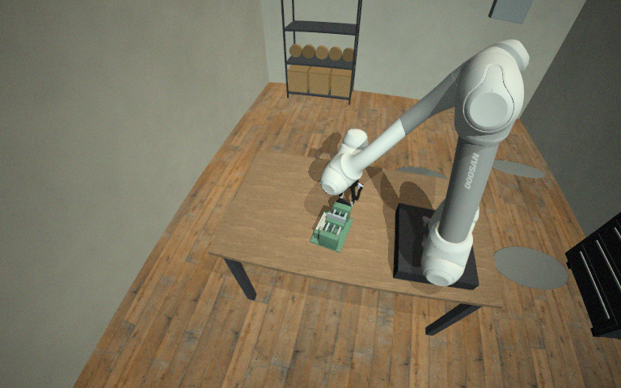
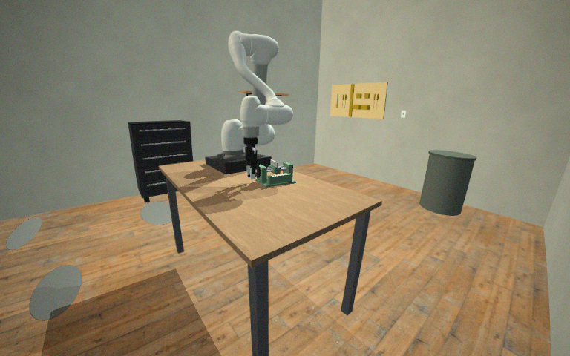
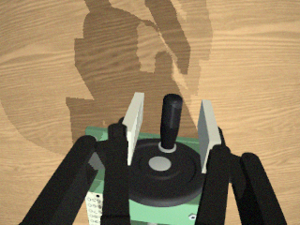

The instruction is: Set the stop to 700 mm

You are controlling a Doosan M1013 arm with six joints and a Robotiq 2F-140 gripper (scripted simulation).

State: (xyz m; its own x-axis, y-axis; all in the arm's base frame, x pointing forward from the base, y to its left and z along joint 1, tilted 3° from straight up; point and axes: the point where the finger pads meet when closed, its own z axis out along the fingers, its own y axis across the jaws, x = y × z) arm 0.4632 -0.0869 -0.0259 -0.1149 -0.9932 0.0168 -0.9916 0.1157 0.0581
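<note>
The black crank handle lies 2 cm below my hand. The rest, counted from my hand: green stop fixture (3 cm ahead, 14 cm to the left, 2 cm above).
</note>
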